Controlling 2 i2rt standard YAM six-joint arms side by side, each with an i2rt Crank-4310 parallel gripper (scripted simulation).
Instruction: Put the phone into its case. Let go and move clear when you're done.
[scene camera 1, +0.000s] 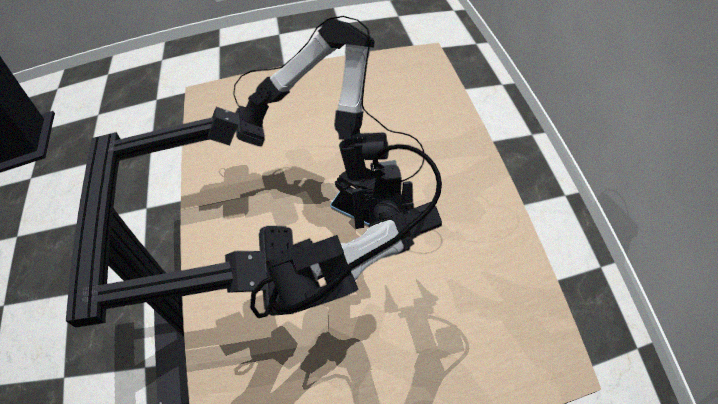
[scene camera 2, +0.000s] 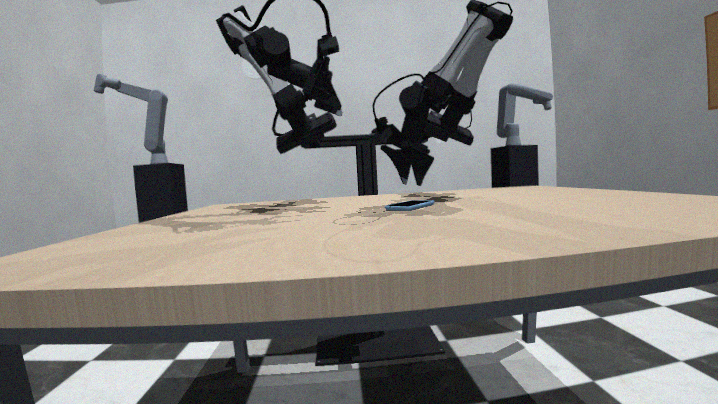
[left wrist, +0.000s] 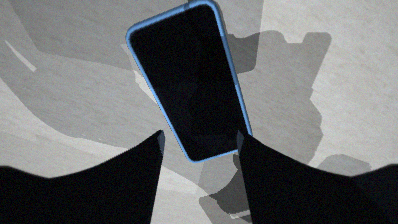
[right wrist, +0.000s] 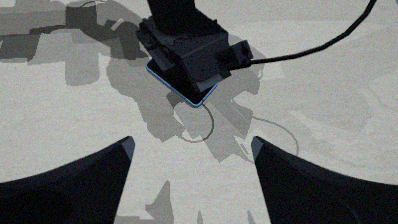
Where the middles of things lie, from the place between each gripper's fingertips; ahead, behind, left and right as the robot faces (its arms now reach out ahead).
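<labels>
Black phone (left wrist: 183, 56): 60 mm below my left hand (scene camera 2: 411, 185). Black phone again: 20 mm behind my right hand (scene camera 2: 341, 111), 180 mm to the left of it, 250 mm below it.
</labels>
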